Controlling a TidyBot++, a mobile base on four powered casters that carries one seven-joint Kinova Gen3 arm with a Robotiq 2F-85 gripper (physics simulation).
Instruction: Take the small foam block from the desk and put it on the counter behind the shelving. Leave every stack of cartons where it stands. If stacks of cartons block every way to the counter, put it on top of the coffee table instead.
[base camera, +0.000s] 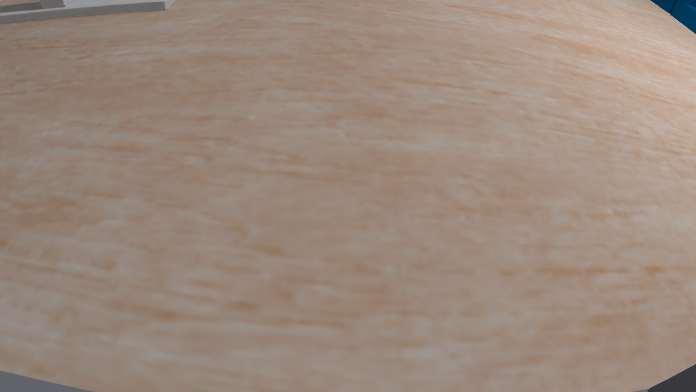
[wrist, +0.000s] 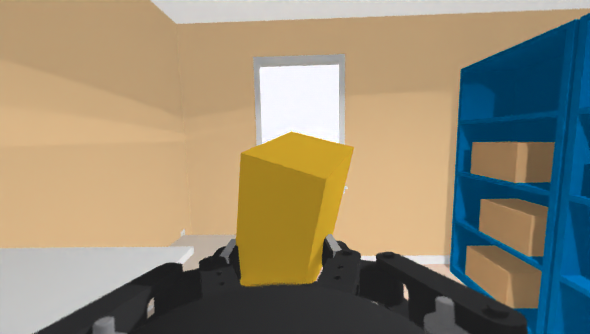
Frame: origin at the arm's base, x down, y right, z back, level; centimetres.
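Seen in the pictures: gripper, fingertip midpoint: (wrist: 282, 251).
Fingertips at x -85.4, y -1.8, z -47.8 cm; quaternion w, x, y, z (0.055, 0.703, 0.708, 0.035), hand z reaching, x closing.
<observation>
Offsets run from my fingertips to a thing's top centre. "*": to the spot under its first point. Level surfaces: height alone.
The small foam block {dz +0.4, dx -8.0, dy +0.8 cm} (wrist: 280, 215) is yellow and stands slightly tilted between the fingers in the wrist view. My gripper (wrist: 282, 251) is shut on it, with a fingertip against each side. A flat light grey top {dx +30.1 cm} (wrist: 50, 280) shows at the lower left of the wrist view, to the left of the gripper; I cannot tell whether it is the desk, the counter or the coffee table. Blue shelving (wrist: 561, 150) (base camera: 682, 12) stands at the right. I cannot make out a stack of cartons on the floor in either view.
Brown cartons (wrist: 492, 162) (wrist: 505, 225) (wrist: 492, 272) sit on the shelves. A bright panel in a grey frame (wrist: 300, 60) is in the far tan wall (wrist: 400, 150). A light grey base part {* dz -51.8, dx +123.9, dy -52.8 cm} (base camera: 115, 9) stands on the wood-patterned floor {dx +125.1 cm} (base camera: 350, 200), at the base view's top left.
</observation>
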